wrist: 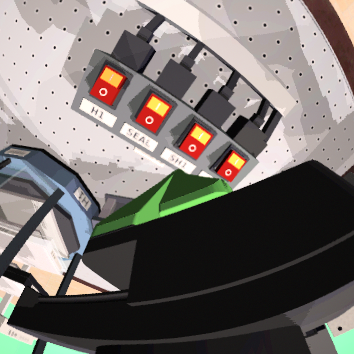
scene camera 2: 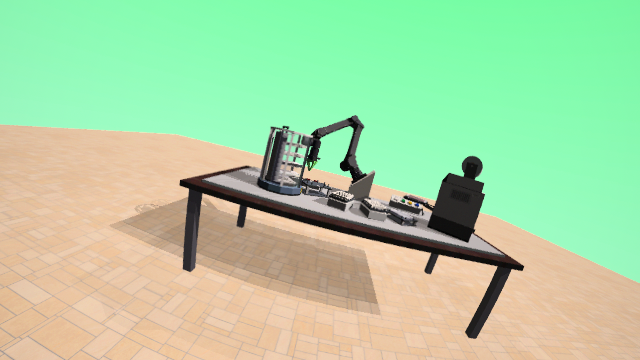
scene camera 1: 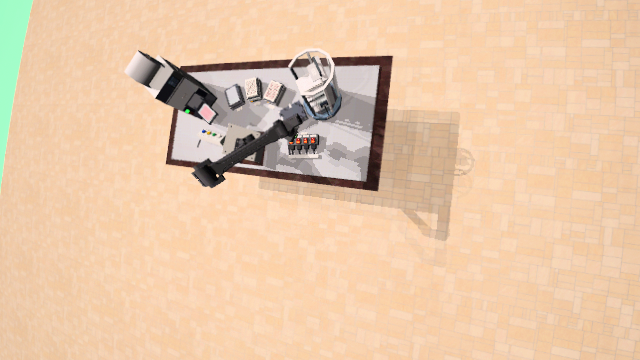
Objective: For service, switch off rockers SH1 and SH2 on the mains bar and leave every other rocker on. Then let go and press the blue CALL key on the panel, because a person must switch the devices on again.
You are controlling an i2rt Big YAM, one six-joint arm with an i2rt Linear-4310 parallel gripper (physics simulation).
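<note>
The grey mains bar lies on the table and carries four red rockers. In the wrist view they are H1, SEAL, SH1 and a fourth rocker whose label is hidden behind my fingers. All four look alike, each with a lit yellow half. My gripper is shut and empty. Its green fingertips hang above the bar, close to the SH1 label. The white key panel with its blue key lies to the left, apart from the gripper.
A tall round rack on a blue base stands right beside the gripper. A black machine and two tip boxes sit along the back. The table's brown rim marks its edge.
</note>
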